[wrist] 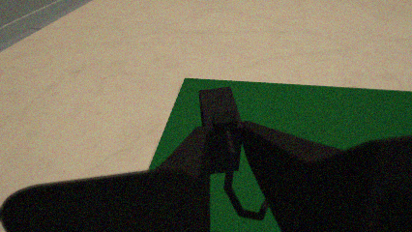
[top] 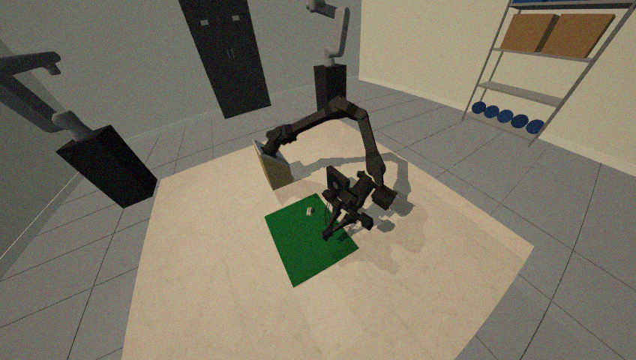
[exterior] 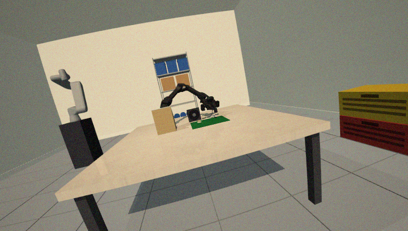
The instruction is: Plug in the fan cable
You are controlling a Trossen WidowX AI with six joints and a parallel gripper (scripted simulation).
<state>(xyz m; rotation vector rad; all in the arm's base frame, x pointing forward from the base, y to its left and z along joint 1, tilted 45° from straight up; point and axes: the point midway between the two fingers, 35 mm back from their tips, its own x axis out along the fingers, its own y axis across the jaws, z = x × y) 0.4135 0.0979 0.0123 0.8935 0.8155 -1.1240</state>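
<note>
Now: gripper tip 9 cm past the green board, 5 cm to the left of it and 10 cm above it. From my gripper tip the other things lie so: four-pin header: 16 cm behind, 9 cm below; then black fan: 18 cm behind, 14 cm to the left, 3 cm below; then black plug: 1 cm to the right, 1 cm below.
</note>
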